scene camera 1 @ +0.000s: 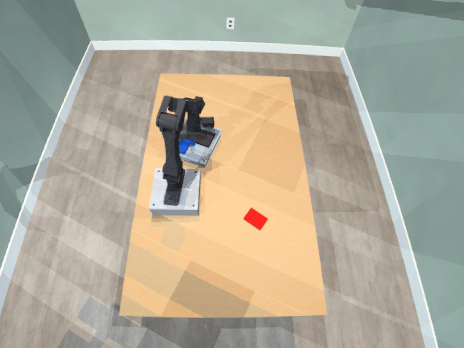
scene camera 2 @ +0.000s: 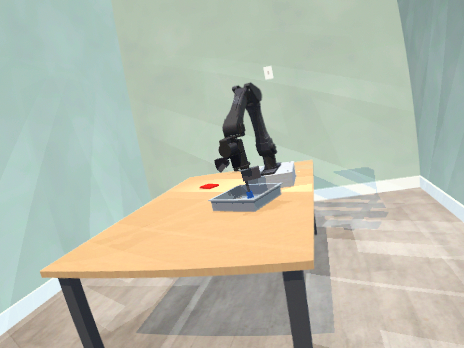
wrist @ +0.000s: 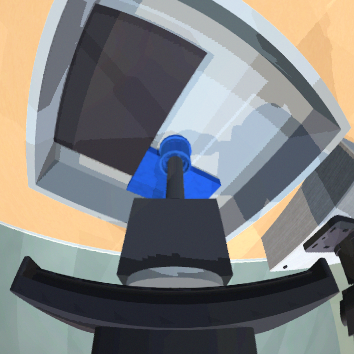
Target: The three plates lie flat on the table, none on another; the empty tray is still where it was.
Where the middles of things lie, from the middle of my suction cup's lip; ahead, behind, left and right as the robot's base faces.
The blue plate [wrist: 148, 180] is 5 cm behind my suction cup, 2 cm below it and 1 cm to the right of it. From my suction cup the other things lie so: grey tray [scene camera 2: 235, 199] (1 cm ahead); dark plate [wrist: 126, 73] (6 cm to the left, 3 cm ahead, 2 cm below).
